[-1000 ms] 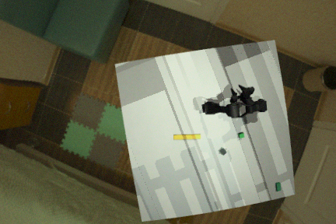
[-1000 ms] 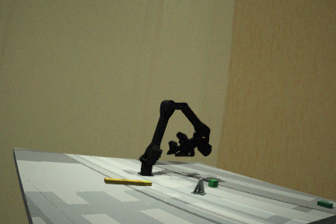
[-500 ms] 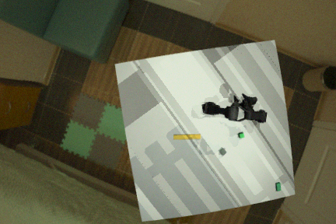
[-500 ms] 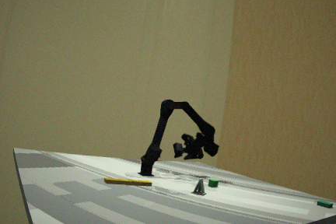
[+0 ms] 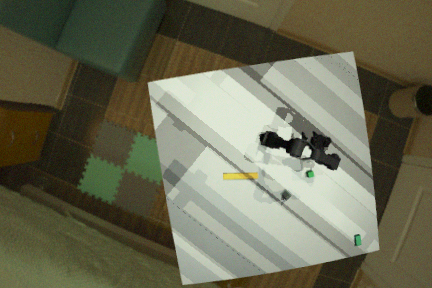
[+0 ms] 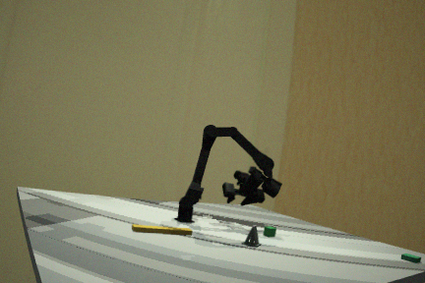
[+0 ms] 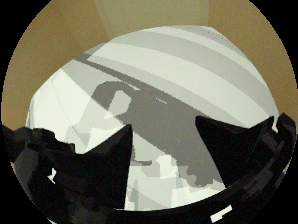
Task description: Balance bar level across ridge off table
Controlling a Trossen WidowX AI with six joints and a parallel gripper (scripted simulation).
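My gripper tip is now 20 cm short of the yellow bar, 41 cm to the left of it and 7 cm above it. Also, from my gripper tip: small green cube (26 cm ahead, 6 cm below).
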